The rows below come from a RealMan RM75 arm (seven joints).
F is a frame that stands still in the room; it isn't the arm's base.
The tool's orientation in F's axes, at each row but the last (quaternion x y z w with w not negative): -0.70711 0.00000 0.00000 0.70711; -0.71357 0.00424 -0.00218 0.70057; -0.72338 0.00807 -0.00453 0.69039; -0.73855 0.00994 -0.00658 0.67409; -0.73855 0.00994 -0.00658 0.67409; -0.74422 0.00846 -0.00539 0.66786; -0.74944 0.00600 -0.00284 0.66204
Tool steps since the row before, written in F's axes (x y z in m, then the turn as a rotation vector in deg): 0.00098 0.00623 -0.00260 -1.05 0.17 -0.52; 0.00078 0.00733 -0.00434 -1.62 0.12 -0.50; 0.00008 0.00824 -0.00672 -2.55 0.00 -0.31; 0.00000 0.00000 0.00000 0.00 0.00 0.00; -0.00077 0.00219 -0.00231 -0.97 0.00 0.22; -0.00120 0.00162 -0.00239 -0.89 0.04 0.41; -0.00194 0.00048 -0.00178 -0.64 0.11 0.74
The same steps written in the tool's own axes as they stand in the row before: 0.00098 0.00260 0.00623 -1.05 0.52 0.17; 0.00073 0.00420 0.00742 -1.62 0.50 0.11; -0.00004 0.00633 0.00854 -2.55 0.32 -0.03; 0.00000 0.00000 0.00000 0.00 0.00 0.00; -0.00081 0.00211 0.00237 -0.97 -0.21 -0.04; -0.00122 0.00221 0.00184 -0.89 -0.41 -0.02; -0.00194 0.00172 0.00067 -0.64 -0.74 0.01
